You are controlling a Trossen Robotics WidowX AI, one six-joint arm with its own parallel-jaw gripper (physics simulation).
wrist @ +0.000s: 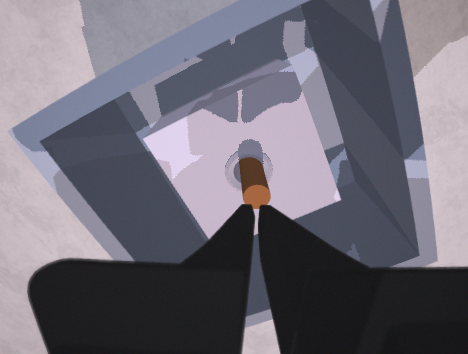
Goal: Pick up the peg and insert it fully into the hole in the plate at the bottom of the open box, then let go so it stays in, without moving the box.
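Frame: origin at the arm's base, x left, y back, z up, level; centimetres.
Seen in the pictures: gripper, fingertip midpoint: [254, 215].
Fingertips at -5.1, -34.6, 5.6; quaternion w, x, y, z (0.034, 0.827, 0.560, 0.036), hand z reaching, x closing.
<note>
Offsets run from my fingertips to a thing's top centre, as dx, dy, dz. "pt": to the spot under its first point. Level surfaces: height alone.
The peg {+1.0, +0.1, -2.8} [255, 182], a brown cylinder with an orange top end, stands in the ringed hole {pt +0.4, -1.1, -5.7} [230, 171] in the pale plate {+0.9, -0.1, -5.6} [210, 200] at the bottom of the open box {pt -6.3, -2.9, -1.9} [125, 77]. Its upper part sticks out above the plate; how deep its lower end sits is hidden. My gripper [254, 215] is shut with nothing between its fingers, apart from a narrow gap. Its black fingertips show right at the near edge of the peg's orange end and appear to be above it, not around it.
The box's blue-grey walls rise on all sides of the plate, with the rim running across the upper left and down the right. The fingers hide part of the near wall. A pale mottled surface {dz -11.6} [35, 215] lies outside the box.
</note>
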